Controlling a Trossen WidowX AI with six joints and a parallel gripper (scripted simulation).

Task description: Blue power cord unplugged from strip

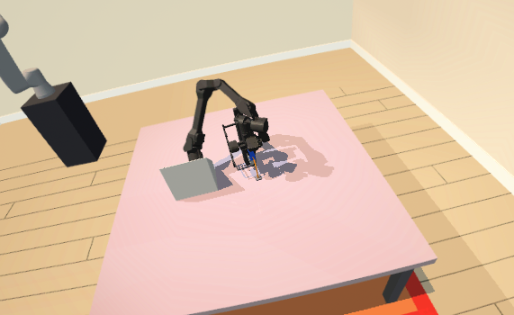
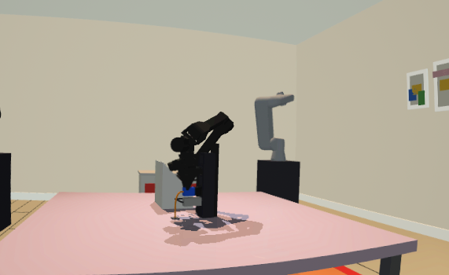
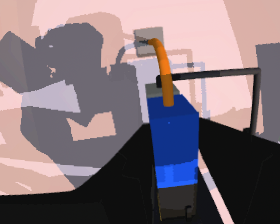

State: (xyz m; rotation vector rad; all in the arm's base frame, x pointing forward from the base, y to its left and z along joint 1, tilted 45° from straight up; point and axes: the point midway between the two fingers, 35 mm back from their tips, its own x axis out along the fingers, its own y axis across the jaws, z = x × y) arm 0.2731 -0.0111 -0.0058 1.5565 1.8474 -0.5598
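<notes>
Now: the blue plug 30 mm to the left of my gripper tip and 10 mm behind it.
</notes>
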